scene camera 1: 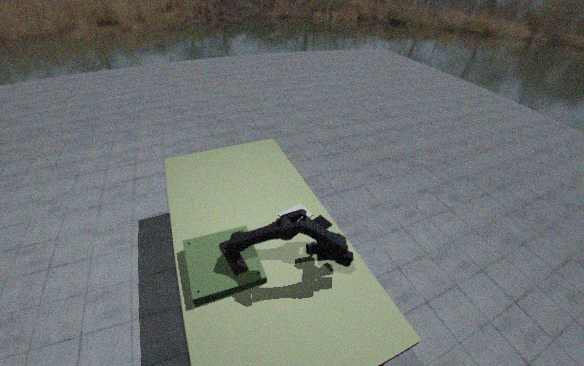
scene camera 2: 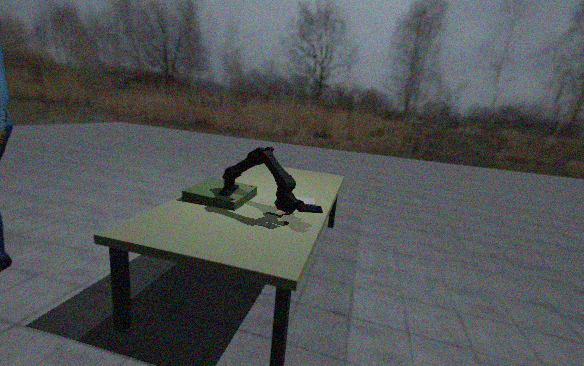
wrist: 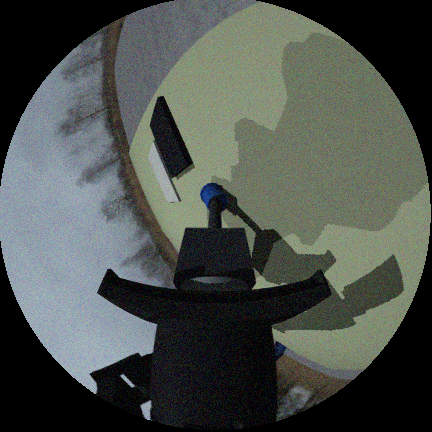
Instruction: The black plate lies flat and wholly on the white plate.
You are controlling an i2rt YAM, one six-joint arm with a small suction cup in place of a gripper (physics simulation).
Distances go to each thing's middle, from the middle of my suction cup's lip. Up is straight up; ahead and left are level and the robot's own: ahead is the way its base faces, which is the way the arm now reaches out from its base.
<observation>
Right now my suction cup is 110 mm short of the black plate (wrist: 175, 155), 110 mm to the right of it and 10 mm above it. From my suction cup the other things lie so: white plate (wrist: 154, 156) 50 mm ahead, 240 mm to the left, 10 mm below.
</observation>
